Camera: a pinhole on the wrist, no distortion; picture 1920 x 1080 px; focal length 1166.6 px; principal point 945.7 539.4 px. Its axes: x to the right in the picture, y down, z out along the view. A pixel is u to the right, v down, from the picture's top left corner.
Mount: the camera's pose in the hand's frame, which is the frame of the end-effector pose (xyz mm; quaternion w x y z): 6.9 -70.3 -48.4 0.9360 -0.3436 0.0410 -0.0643
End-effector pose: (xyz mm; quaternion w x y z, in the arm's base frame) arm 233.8 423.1 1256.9 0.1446 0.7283 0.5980 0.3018
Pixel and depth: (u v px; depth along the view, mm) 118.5 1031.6 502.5
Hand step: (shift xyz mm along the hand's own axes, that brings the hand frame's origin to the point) -264.9 463.4 207.9
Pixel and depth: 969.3 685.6 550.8
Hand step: 90.9 331.6 325.4
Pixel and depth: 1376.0 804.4 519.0
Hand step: 269.7 321.4 263.6
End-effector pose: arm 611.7 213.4 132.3 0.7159 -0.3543 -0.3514 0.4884
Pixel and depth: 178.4 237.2 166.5
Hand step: -85.2 19.6 109.8
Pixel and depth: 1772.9 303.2 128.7
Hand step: 110.3 -21.4 63.4
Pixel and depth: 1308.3 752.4 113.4
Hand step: 57.4 12.5 23.3
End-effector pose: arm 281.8 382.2 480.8 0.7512 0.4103 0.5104 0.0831
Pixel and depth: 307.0 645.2 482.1
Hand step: -191.6 309.5 298.5
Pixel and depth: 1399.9 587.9 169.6
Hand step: 93.3 33.4 73.9
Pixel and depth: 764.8 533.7 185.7
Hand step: 0.8 51.8 94.4
